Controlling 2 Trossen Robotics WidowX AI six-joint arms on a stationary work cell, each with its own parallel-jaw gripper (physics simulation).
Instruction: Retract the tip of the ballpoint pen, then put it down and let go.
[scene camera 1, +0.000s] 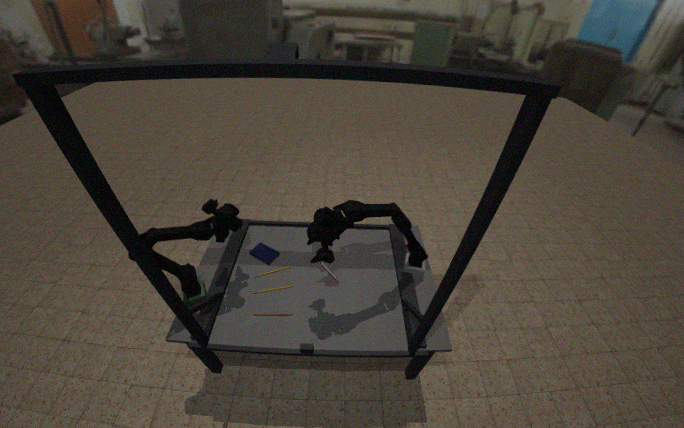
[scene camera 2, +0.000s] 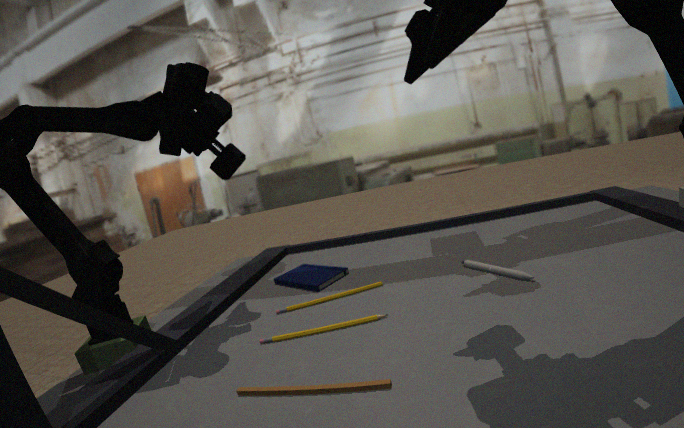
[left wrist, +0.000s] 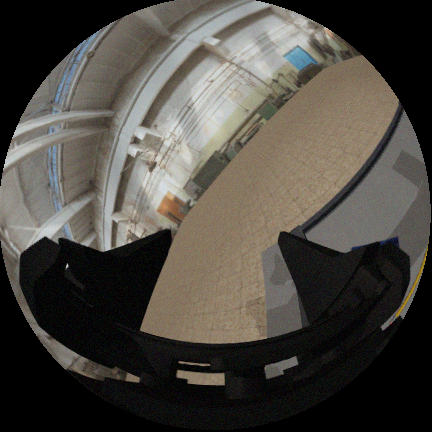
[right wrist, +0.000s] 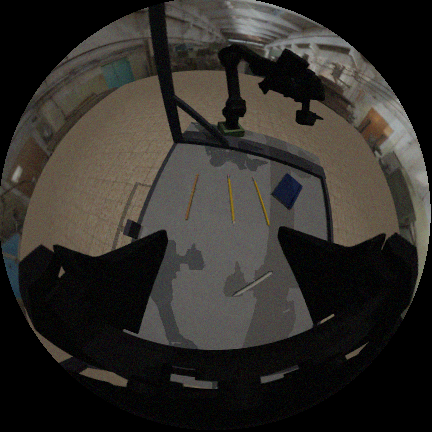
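Seen in the pictures: left gripper, fingertip midpoint: (scene camera 2: 214, 144) (left wrist: 226, 236) (right wrist: 322, 106); right gripper, fingertip midpoint: (scene camera 1: 309, 253) (scene camera 2: 416, 75) (right wrist: 223, 234); left arm's base, origin of the base link: (scene camera 1: 193, 290) (right wrist: 230, 125); right arm's base, origin of the base link: (scene camera 1: 415, 261).
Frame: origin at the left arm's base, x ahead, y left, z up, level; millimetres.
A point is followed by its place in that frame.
The ballpoint pen (scene camera 1: 329, 271) @(x 630, y -176, z -31 mm) (scene camera 2: 498, 270) @(x 627, y -183, z -32 mm) (right wrist: 252, 284) @(x 631, y -175, z -29 mm) is white and lies flat on the table. In scene camera 2 its right end narrows to a small dark tip; whether the tip is out is too small to tell. My right gripper (scene camera 1: 311, 251) @(x 497, y -251, z 261 mm) (right wrist: 223, 234) @(x 497, y -251, z 261 mm) is open and empty, high above the table; in its wrist view the pen shows below, between the two fingers. My left gripper (left wrist: 226, 236) @(x 259, y 178, z 282 mm) is open and empty, raised beyond the table's left side, far from the pen. The pen does not show in the left wrist view.
Left of the pen lie a dark blue notebook (scene camera 1: 264, 253) @(x 379, y 89, z -28 mm) (scene camera 2: 311, 277) @(x 378, y 70, z -28 mm) (right wrist: 287, 191) @(x 389, y 83, z -28 mm), two yellow pencils and an orange-brown stick (scene camera 1: 272, 314) @(x 294, y -263, z -34 mm) (scene camera 2: 313, 388) @(x 300, y -267, z -33 mm) (right wrist: 192, 197) @(x 308, y -265, z -33 mm). The grey table (scene camera 1: 368, 338) @(x 609, y -560, z -40 mm) has a dark raised rim and frame posts at its sides.
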